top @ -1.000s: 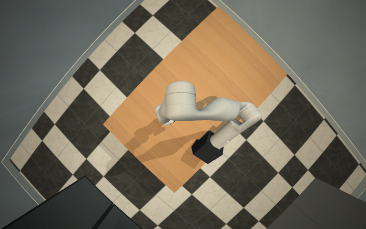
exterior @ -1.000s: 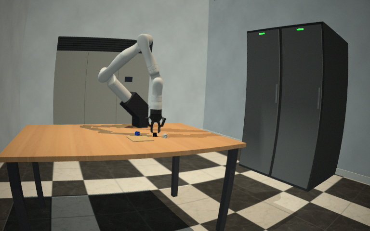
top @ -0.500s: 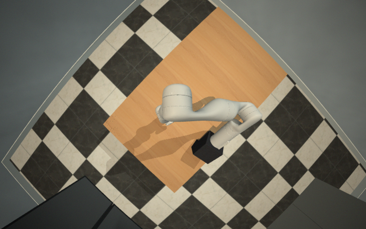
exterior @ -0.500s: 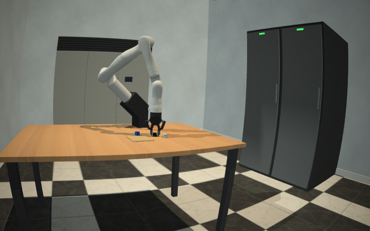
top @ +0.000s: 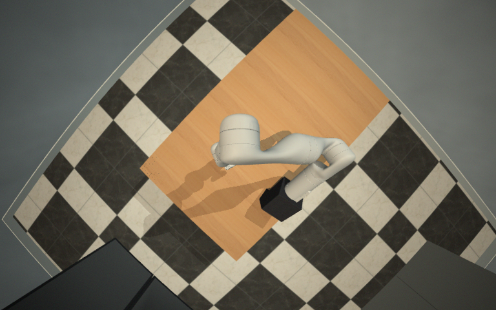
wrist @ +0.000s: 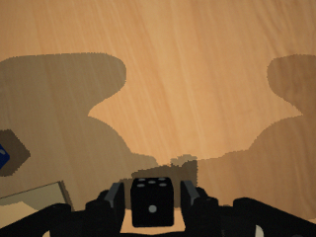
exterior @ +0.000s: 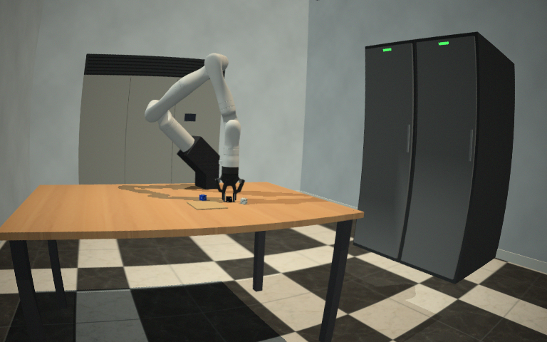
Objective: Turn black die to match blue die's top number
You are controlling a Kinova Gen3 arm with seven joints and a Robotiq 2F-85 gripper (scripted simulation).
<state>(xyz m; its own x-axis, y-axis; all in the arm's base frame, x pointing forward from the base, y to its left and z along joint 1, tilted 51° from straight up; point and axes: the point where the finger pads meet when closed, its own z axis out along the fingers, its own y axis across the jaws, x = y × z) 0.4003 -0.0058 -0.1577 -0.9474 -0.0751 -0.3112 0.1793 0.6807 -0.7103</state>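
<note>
Now: the black die 1 cm below my hand. Round my hand: blue die (5 cm behind, 11 cm to the right, 1 cm below); tan mat (5 cm ahead, 12 cm to the right, 2 cm below); white die (4 cm ahead, 6 cm to the left, 1 cm below).
</note>
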